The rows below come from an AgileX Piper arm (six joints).
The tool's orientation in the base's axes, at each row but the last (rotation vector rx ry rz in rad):
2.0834 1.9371 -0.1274
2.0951 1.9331 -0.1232
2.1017 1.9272 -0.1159
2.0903 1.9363 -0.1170
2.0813 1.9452 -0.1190
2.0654 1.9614 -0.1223
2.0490 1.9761 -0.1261
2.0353 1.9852 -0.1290
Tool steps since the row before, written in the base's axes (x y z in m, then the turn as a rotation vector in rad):
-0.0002 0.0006 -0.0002 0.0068 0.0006 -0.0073
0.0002 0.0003 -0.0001 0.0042 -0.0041 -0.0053
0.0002 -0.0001 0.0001 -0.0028 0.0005 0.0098
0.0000 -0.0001 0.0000 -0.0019 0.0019 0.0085
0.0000 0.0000 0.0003 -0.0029 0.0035 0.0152
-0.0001 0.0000 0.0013 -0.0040 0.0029 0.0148
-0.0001 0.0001 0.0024 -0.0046 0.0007 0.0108
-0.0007 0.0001 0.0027 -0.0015 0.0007 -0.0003
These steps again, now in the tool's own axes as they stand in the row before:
0.0006 -0.0003 0.0000 0.0031 0.0056 0.0077
0.0003 0.0002 0.0000 -0.0022 0.0036 0.0067
-0.0001 0.0002 0.0000 -0.0023 -0.0013 -0.0099
-0.0001 0.0000 0.0000 -0.0005 -0.0007 -0.0089
-0.0001 0.0000 -0.0003 -0.0008 -0.0007 -0.0158
-0.0003 0.0001 -0.0013 -0.0013 -0.0018 -0.0154
-0.0005 0.0003 -0.0023 -0.0024 -0.0030 -0.0111
-0.0007 -0.0003 -0.0027 0.0007 -0.0015 -0.0001

